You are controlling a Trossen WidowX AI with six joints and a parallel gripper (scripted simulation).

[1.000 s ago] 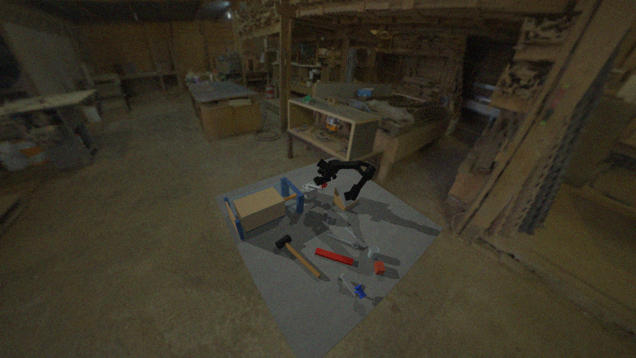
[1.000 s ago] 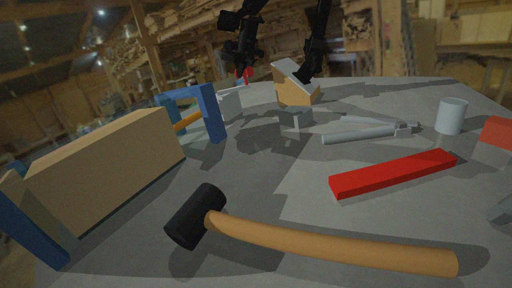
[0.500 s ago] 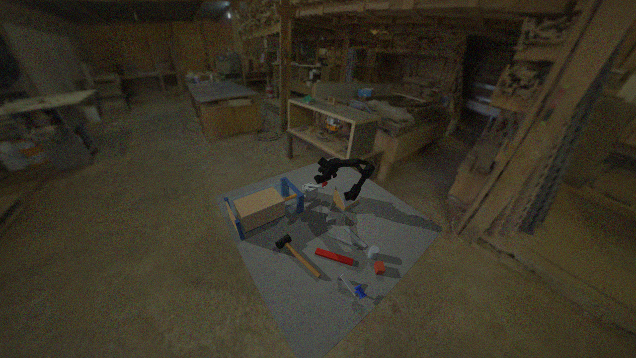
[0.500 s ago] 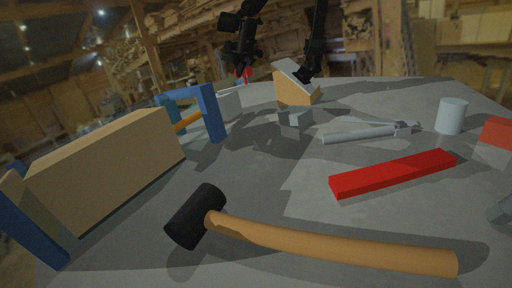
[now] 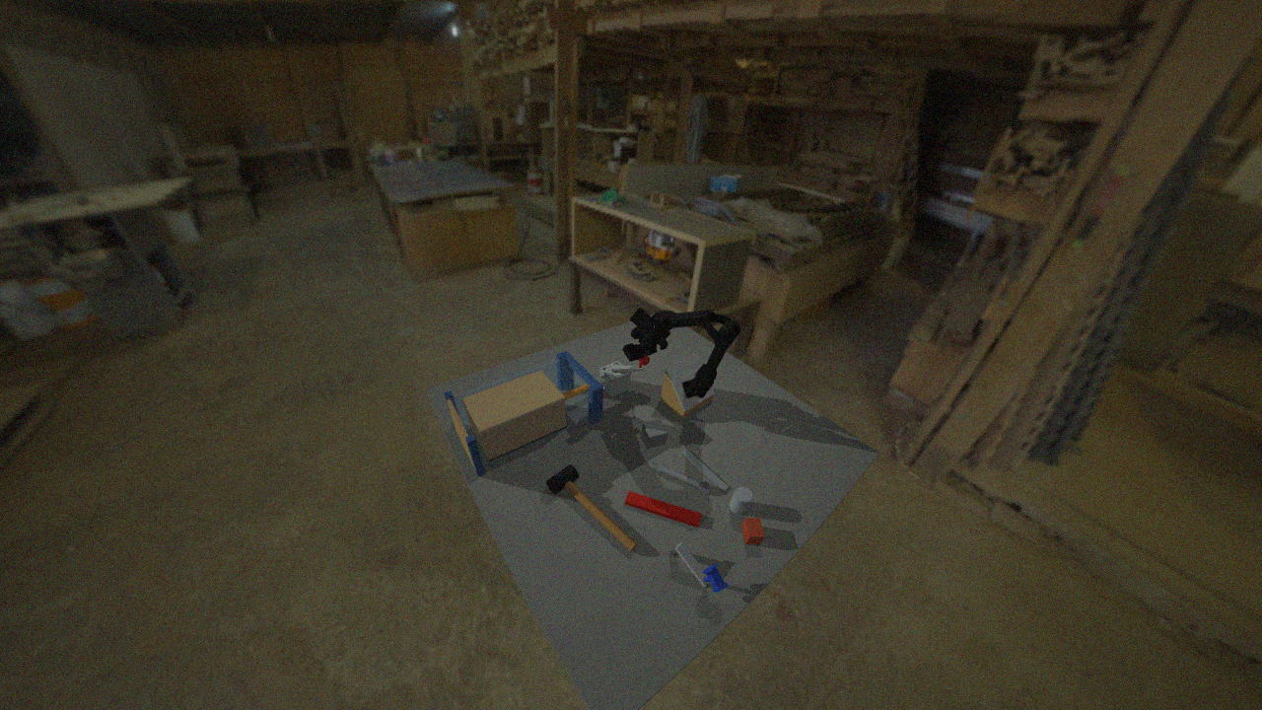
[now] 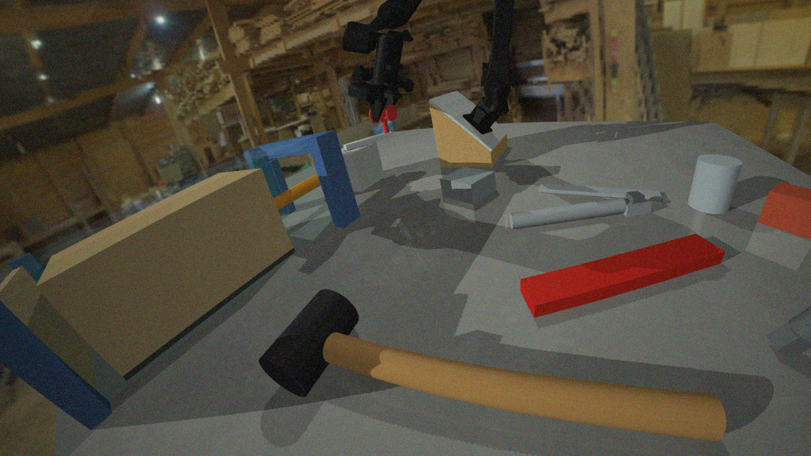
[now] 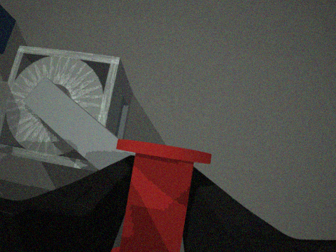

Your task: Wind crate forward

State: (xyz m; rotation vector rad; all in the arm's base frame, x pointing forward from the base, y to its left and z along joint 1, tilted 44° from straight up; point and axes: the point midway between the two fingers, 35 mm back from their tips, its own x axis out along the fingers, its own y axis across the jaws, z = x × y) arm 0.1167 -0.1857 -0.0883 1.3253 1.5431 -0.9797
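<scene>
Right now my gripper tip is 8 cm short of the winch, 3 cm to the left of it and 10 cm above it. From my gripper tip the other things lie so: grey block: 10 cm ahead, 27 cm to the left, 12 cm below; then winch handle with red knob: 3 cm ahead, 3 cm below; then flat grey strip: 5 cm ahead, 49 cm to the left, 13 cm below.
</scene>
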